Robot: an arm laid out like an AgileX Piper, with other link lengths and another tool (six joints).
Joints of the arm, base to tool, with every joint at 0 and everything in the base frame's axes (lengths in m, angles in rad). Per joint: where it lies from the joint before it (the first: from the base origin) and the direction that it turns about. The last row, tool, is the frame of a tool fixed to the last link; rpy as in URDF.
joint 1: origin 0 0 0.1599 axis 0 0 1
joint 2: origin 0 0 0 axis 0 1 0
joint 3: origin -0.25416 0 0.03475 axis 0 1 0
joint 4: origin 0.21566 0 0.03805 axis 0.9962 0 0.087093
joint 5: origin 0 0 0 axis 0 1 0
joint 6: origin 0.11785 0 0.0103 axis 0.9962 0 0.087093
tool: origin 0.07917 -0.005 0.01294 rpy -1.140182 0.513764 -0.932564
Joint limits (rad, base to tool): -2.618..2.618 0..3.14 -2.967..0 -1.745..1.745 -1.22..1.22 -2.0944..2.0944
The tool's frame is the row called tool.
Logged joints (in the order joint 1, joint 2, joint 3, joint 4, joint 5, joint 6), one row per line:
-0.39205 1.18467 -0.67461 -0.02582 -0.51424 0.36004
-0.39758 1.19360 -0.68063 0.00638 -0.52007 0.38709
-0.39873 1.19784 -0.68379 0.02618 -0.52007 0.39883
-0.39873 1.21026 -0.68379 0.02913 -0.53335 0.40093
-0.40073 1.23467 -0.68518 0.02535 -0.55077 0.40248
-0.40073 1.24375 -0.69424 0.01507 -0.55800 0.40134
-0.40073 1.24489 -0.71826 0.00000 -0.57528 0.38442
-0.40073 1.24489 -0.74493 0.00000 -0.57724 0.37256
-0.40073 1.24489 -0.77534 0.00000 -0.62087 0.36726
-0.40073 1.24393 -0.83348 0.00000 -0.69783 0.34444
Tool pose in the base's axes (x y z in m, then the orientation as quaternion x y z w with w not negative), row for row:
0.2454 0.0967 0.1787 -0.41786 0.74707 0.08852 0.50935
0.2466 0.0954 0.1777 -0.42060 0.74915 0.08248 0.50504
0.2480 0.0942 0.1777 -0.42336 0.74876 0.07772 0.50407
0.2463 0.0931 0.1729 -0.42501 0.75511 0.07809 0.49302
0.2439 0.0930 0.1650 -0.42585 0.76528 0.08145 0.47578
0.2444 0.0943 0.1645 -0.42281 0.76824 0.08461 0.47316
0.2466 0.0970 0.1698 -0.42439 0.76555 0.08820 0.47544
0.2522 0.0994 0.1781 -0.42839 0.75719 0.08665 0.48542
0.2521 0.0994 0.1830 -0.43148 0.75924 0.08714 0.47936
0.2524 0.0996 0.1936 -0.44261 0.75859 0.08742 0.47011
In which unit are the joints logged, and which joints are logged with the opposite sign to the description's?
The joints are logged in radians. Opposite sign: joint 1, joint 4, joint 5.
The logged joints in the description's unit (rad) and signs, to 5 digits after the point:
0.39205 1.18467 -0.67461 0.02582 0.51424 0.36004
0.39758 1.19360 -0.68063 -0.00638 0.52007 0.38709
0.39873 1.19784 -0.68379 -0.02618 0.52007 0.39883
0.39873 1.21026 -0.68379 -0.02913 0.53335 0.40093
0.40073 1.23467 -0.68518 -0.02535 0.55077 0.40248
0.40073 1.24375 -0.69424 -0.01507 0.55800 0.40134
0.40073 1.24489 -0.71826 0.00000 0.57528 0.38442
0.40073 1.24489 -0.74493 0.00000 0.57724 0.37256
0.40073 1.24489 -0.77534 0.00000 0.62087 0.36726
0.40073 1.24393 -0.83348 0.00000 0.69783 0.34444

